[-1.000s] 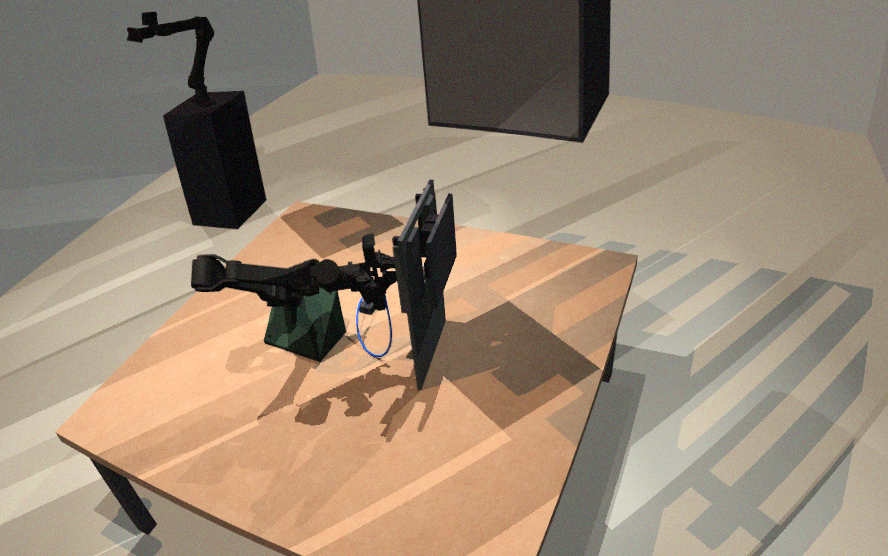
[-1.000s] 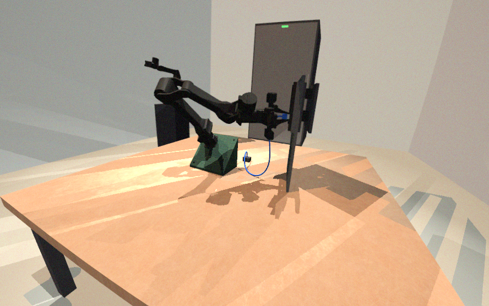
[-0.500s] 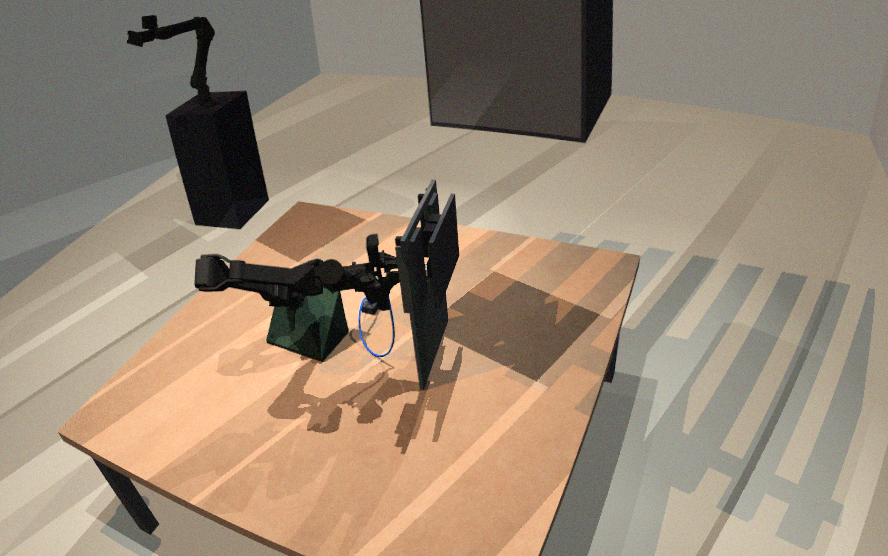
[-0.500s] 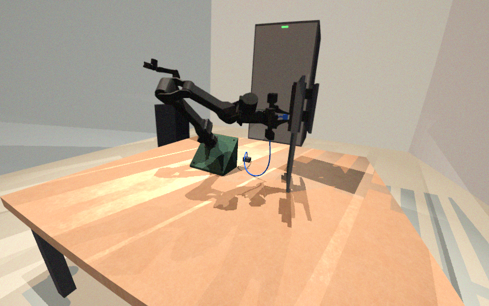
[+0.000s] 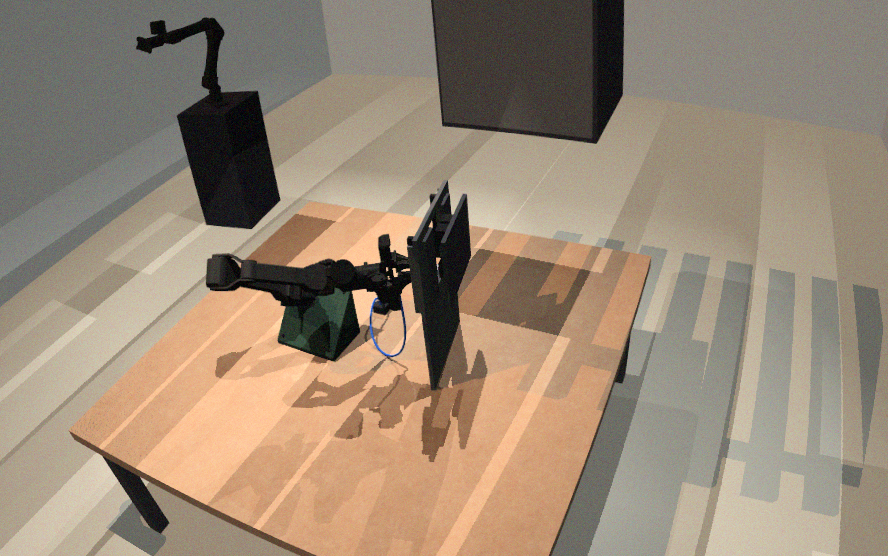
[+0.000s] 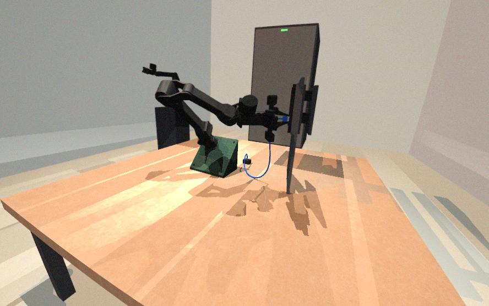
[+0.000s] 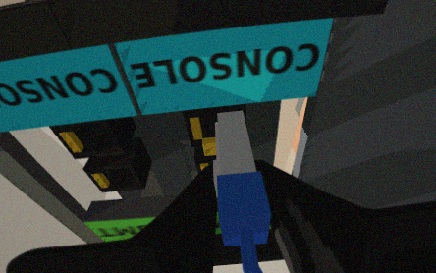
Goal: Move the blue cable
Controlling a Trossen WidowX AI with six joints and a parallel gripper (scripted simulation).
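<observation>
My gripper tip is right at the cable plug. Also, from my gripper tip: black block (270 mm below, 220 mm behind, 160 mm to the left).
</observation>
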